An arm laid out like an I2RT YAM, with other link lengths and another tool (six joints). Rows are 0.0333 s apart.
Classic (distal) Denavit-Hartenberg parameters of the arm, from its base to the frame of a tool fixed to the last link. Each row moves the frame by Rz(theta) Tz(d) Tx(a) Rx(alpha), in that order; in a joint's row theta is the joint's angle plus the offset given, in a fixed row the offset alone. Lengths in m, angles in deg.
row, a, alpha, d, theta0
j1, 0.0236, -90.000, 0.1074, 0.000
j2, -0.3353, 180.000, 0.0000, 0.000
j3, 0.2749, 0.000, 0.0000, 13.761
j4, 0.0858, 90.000, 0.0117, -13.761
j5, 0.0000, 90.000, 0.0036, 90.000
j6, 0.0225, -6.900, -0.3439, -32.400
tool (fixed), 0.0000, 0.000, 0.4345, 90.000
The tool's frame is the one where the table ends.
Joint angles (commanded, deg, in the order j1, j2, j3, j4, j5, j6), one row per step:
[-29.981, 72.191, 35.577, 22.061, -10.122, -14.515]
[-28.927, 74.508, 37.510, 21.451, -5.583, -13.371]
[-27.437, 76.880, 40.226, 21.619, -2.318, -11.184]
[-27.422, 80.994, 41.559, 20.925, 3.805, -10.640]
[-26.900, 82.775, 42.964, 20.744, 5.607, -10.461]
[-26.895, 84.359, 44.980, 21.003, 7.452, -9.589]
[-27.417, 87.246, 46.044, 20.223, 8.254, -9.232]
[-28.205, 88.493, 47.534, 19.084, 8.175, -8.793]
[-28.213, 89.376, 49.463, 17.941, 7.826, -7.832]
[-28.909, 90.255, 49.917, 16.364, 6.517, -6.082]
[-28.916, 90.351, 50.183, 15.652, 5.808, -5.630]
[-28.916, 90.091, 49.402, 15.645, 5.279, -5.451]
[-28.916, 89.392, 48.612, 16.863, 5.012, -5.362]
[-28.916, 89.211, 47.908, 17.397, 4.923, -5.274]
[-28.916, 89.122, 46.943, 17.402, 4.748, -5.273]
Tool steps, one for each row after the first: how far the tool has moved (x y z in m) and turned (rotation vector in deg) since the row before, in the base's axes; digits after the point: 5 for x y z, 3 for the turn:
[0.00715, -0.00478, -0.00089, 0.492, 1.042, -3.624]
[0.01387, -0.00184, 0.00519, 0.926, -0.906, -2.235]
[0.00300, -0.01165, -0.01593, 0.490, 3.649, -6.005]
[0.00716, -0.00269, -0.00118, -0.119, 0.670, -1.241]
[0.00701, -0.00605, 0.00458, -0.154, -0.808, -2.020]
[0.00472, -0.00752, -0.01325, 1.222, 2.244, -1.396]
[0.00236, -0.00712, -0.00134, 0.772, 0.535, -0.873]
[0.00687, -0.00273, 0.00338, 0.875, -0.511, -0.040]
[-0.00033, -0.00250, -0.00876, 2.705, 0.558, -0.168]
[0.00103, 0.00077, -0.00127, 0.852, 0.093, 0.455]
[-0.00232, 0.00225, -0.00388, 0.583, 0.262, 0.406]
[-0.00167, 0.00141, 0.00217, -0.381, -1.086, 0.206]
[-0.00179, 0.00118, -0.00232, 0.093, -0.072, 0.046]
[-0.00322, 0.00207, -0.00593, 0.485, 0.727, 0.159]

